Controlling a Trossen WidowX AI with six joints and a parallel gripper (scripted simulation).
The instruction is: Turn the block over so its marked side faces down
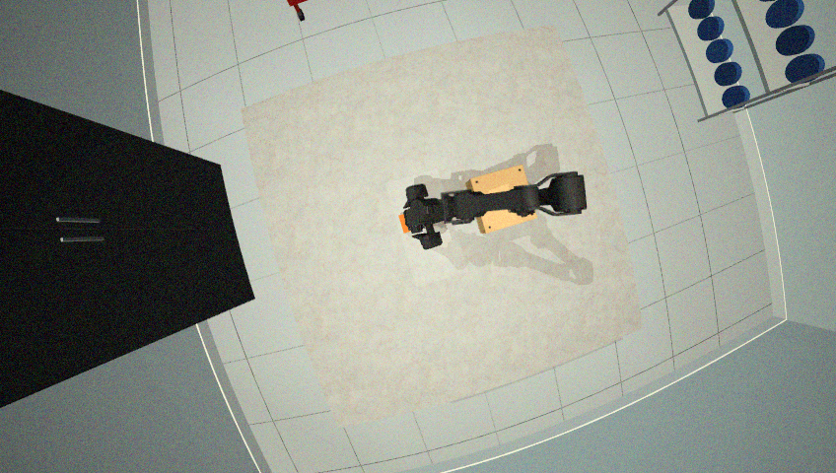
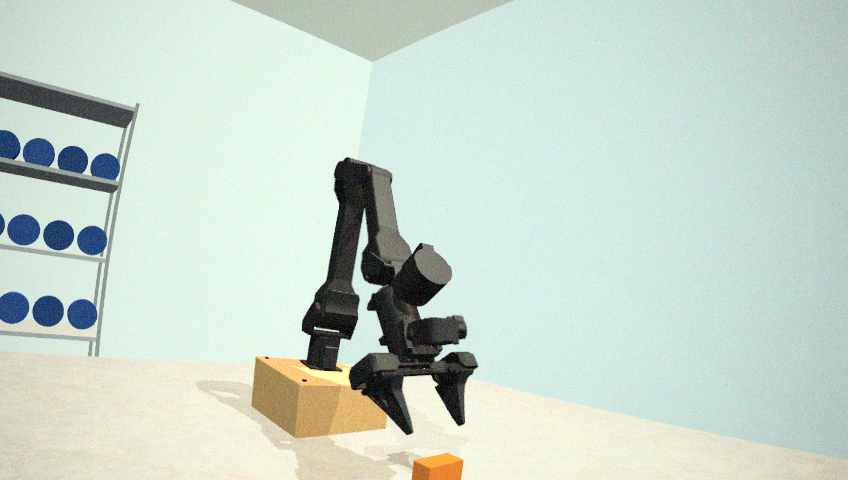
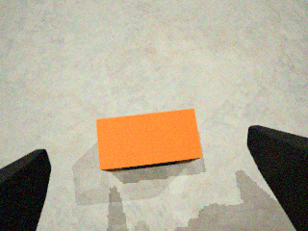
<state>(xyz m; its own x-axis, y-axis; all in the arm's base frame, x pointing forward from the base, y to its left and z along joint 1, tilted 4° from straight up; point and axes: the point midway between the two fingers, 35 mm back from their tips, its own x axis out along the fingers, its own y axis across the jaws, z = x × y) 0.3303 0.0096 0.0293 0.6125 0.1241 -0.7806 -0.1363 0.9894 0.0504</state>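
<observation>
Right now the orange block is 60 mm below my gripper tip.
</observation>
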